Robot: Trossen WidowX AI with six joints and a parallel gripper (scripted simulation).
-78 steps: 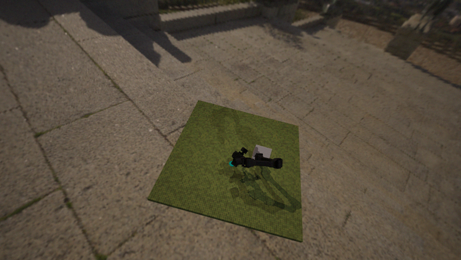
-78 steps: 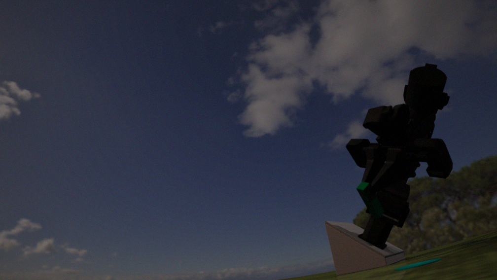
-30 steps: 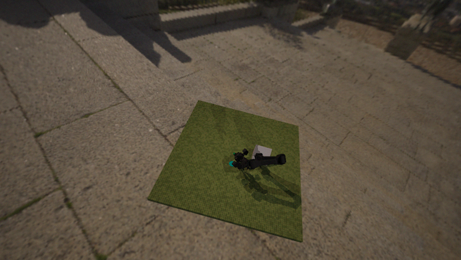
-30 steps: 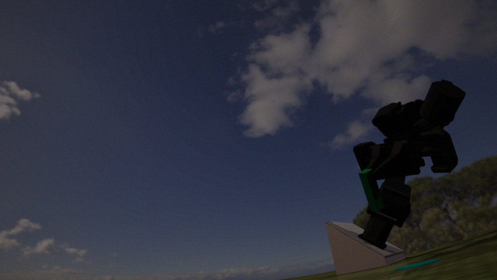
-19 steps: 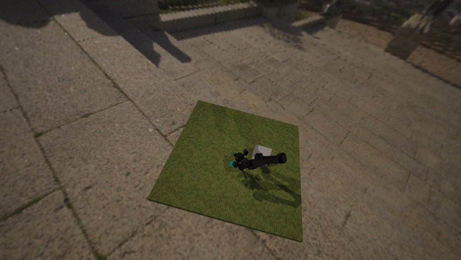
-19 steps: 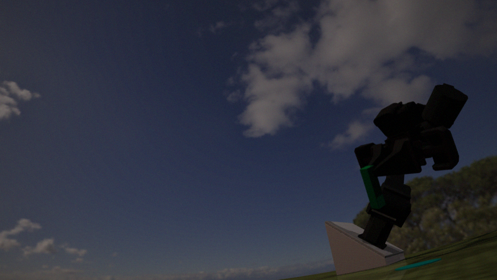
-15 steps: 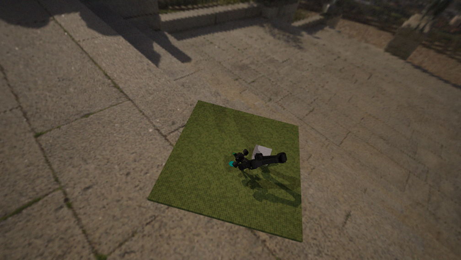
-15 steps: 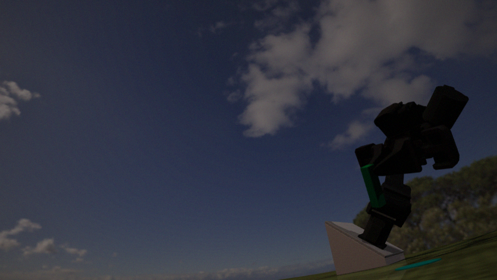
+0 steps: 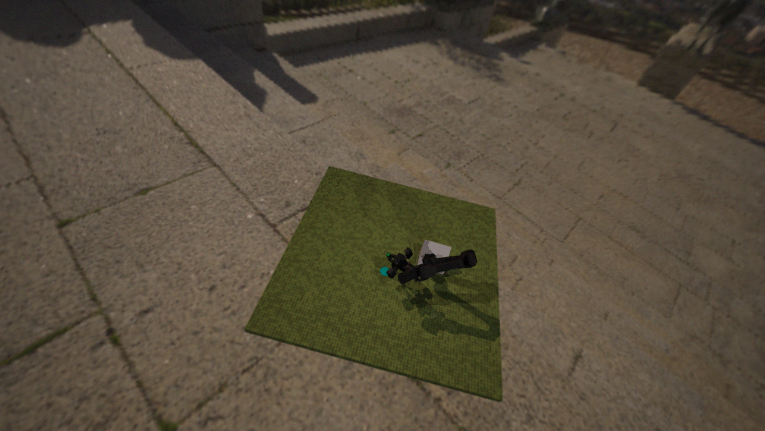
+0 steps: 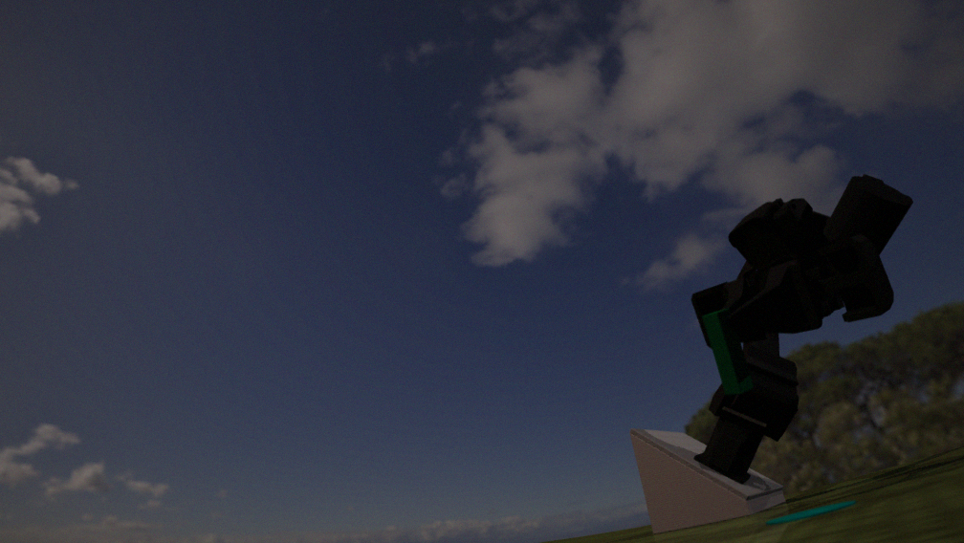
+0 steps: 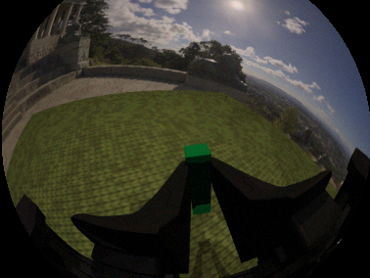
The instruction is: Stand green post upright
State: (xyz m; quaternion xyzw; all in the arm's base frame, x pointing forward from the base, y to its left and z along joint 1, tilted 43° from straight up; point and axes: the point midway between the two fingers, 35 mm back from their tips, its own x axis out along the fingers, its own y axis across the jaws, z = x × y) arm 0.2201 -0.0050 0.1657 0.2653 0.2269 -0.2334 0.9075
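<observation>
My gripper tip is 1 cm to the right of the cyan circle and 15 cm above it. The rest, counted from my gripper tip: green post (1 cm behind, 2 cm below).
</observation>
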